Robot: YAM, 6 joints.
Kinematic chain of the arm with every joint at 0, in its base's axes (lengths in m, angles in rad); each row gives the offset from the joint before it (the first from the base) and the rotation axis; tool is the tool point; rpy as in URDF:
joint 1: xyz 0 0 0.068 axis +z
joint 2: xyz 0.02 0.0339 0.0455 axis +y
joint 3: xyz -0.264 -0.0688 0 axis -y
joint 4: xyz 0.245 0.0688 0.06 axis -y
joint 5: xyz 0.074 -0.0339 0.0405 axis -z
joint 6: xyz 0.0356 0 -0.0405 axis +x
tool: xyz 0 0 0 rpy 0 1.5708 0
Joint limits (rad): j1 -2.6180..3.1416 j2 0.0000..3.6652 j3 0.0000..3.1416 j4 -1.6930..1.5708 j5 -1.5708..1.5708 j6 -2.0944..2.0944
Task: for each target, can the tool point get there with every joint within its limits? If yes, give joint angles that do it. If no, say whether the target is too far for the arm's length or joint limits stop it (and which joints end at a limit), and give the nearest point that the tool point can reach.
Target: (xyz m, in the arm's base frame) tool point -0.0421 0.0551 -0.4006
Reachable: no: joint limits stop it (at a limit: joint 2) | nearest point -0.0576 0.0754 -0.3461 | short by 0.060 m
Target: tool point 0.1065 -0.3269 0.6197
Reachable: yes | joints -1.3517 2.0540 2.8197 -0.0217 -1.1766 -1.2953
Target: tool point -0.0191 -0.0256 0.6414
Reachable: yes | joints 2.6383 0.9890 1.7844 0.7659 -1.0929 1.0393
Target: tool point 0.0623 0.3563 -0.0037
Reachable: yes | joints 1.3113 2.6034 1.5490 -1.2270 -1.0680 -1.7612
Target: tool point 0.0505 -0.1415 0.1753
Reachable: yes | joints -1.1434 0.7584 0.3566 -0.4281 0.3656 -0.6112
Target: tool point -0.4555 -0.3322 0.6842
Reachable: no: too far | nearest point -0.3650 -0.2662 0.5666 | short by 0.162 m
